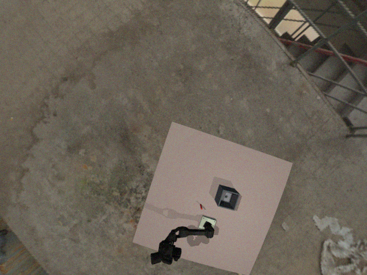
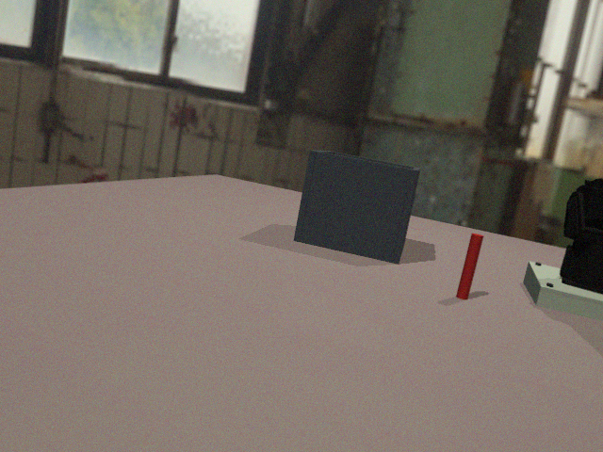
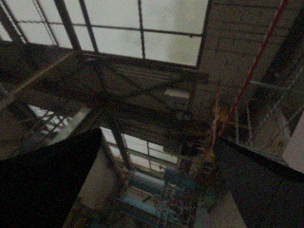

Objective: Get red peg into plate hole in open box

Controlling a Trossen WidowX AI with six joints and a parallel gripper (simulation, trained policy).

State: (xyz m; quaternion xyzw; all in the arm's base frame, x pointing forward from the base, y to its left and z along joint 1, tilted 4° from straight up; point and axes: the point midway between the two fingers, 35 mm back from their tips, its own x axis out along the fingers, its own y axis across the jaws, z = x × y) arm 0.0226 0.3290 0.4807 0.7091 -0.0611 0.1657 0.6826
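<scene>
Right now my gripper tip is 460 mm above the red peg, 210 mm to the left of it and 100 mm short of it. Round my gripper tip: light plate: 460 mm below, 360 mm to the right, 300 mm ahead.
</scene>
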